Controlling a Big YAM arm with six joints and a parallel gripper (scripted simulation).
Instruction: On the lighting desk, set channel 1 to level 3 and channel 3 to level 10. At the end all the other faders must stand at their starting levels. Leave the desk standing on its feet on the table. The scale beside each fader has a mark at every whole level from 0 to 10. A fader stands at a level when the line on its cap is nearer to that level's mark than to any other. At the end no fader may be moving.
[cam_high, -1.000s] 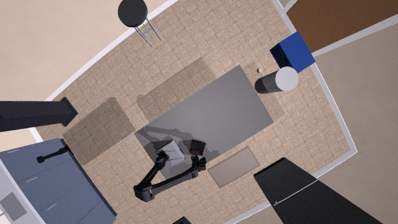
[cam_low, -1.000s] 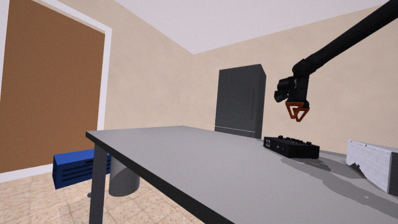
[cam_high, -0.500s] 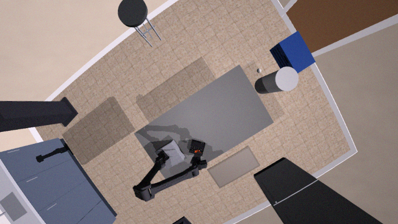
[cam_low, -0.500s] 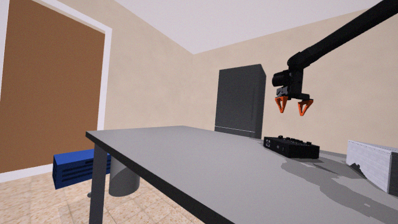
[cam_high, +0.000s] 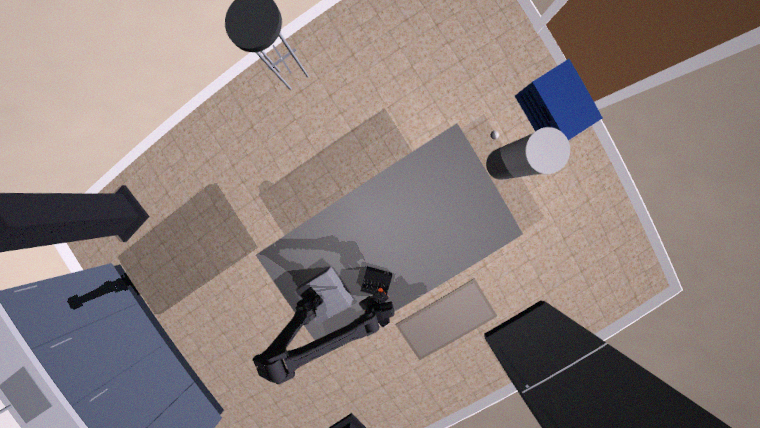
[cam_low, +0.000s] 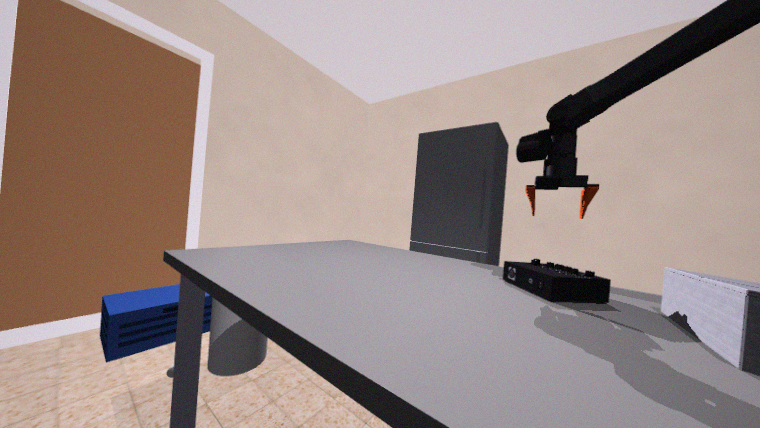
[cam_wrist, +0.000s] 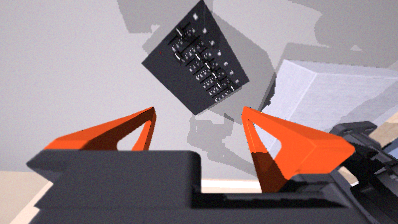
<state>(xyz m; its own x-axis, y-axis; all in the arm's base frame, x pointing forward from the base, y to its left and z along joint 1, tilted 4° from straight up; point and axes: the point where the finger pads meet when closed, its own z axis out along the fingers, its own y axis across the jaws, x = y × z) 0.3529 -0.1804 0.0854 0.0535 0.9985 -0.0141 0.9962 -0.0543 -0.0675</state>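
The channel 1 fader cap lies 130 mm below my hand, 70 mm behind it and 30 mm to the left of it. From my hand the other things lie so: channel 3 cap (130 mm below, 30 mm behind).
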